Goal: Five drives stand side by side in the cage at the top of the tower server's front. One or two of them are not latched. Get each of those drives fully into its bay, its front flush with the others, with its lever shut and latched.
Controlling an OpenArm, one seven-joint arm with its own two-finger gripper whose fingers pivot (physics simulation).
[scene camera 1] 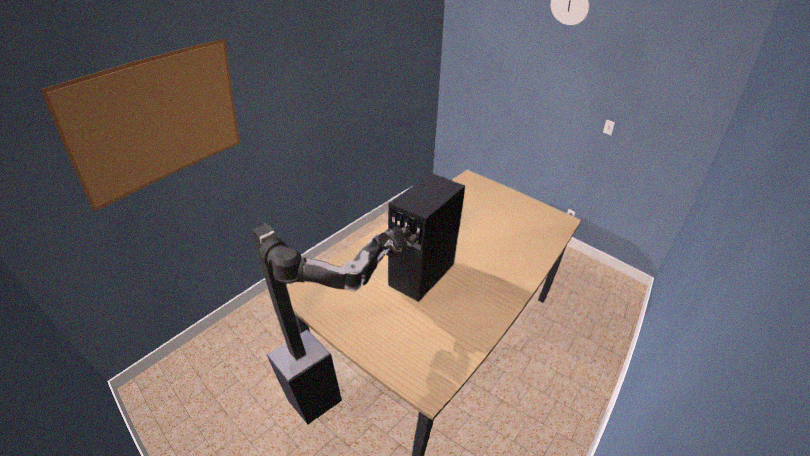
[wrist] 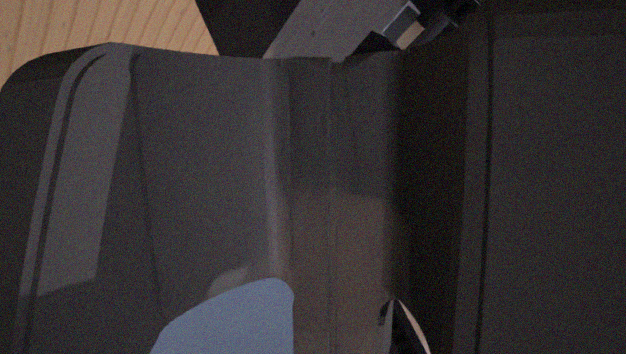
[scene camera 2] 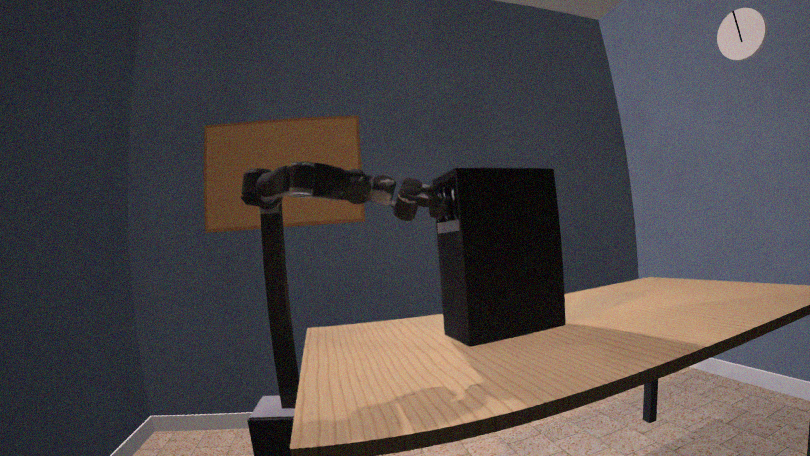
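Observation:
The black tower server (scene camera 1: pixel 436 243) (scene camera 2: pixel 510 254) stands on the table. In the scene camera 1 view, dark drives (scene camera 1: pixel 400 219) with small pale marks show side by side in the cage at the top of its front. My gripper (scene camera 1: pixel 409 240) (scene camera 2: pixel 438 199) (wrist: pixel 354 218) is shut and empty, with its fingertips at the cage front, over the lower part of the drives on the right. Whether it touches them is too small to tell. In the wrist view the fingers hide nearly all of the cage. The levers and how far each drive sits in its bay cannot be made out.
A grey strip (scene camera 2: pixel 448 226) (wrist: pixel 320 30) crosses the tower's front just below the cage. The wooden table (scene camera 1: pixel 374 334) (scene camera 2: pixel 362 373) extends around the tower. The arm's post stands on a box-shaped base (scene camera 1: pixel 308 385) at the table's near left end. A cork board (scene camera 1: pixel 147 124) (scene camera 2: pixel 226 169) hangs on the wall.

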